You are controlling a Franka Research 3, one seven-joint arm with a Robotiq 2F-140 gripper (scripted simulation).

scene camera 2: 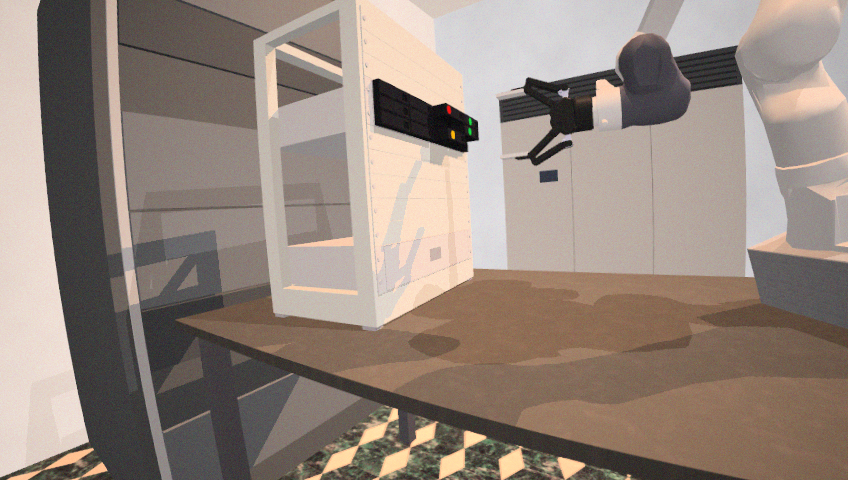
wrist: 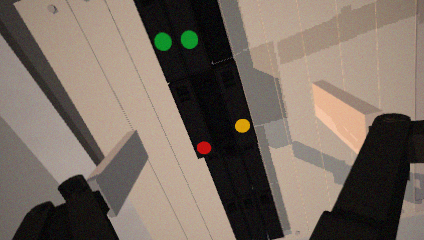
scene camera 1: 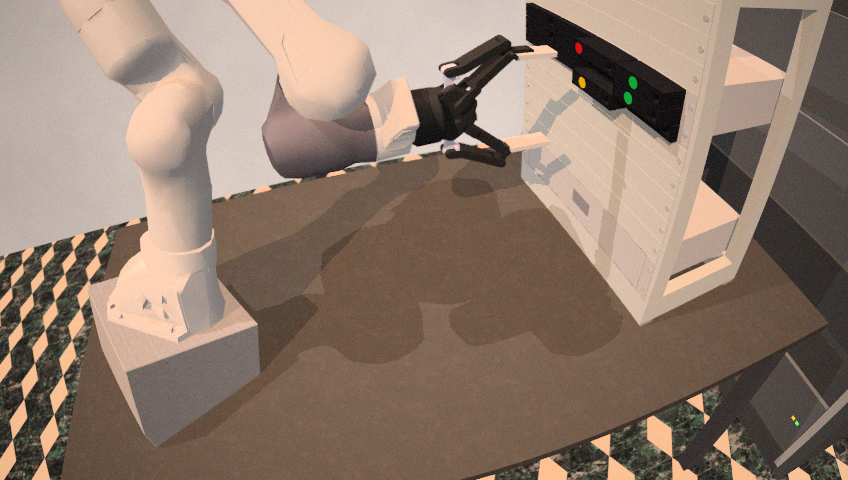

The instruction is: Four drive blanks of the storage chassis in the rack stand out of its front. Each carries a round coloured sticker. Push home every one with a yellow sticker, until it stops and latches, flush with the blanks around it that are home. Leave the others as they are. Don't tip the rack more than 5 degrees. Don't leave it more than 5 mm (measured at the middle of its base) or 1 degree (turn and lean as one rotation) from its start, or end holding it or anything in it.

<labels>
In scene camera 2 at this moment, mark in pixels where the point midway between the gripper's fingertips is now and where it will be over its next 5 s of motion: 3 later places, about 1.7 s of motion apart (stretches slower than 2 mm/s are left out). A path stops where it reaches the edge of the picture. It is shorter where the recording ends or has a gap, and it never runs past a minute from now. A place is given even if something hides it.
My gripper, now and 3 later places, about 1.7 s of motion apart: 499,127; 485,112; 489,127; 480,129
</labels>
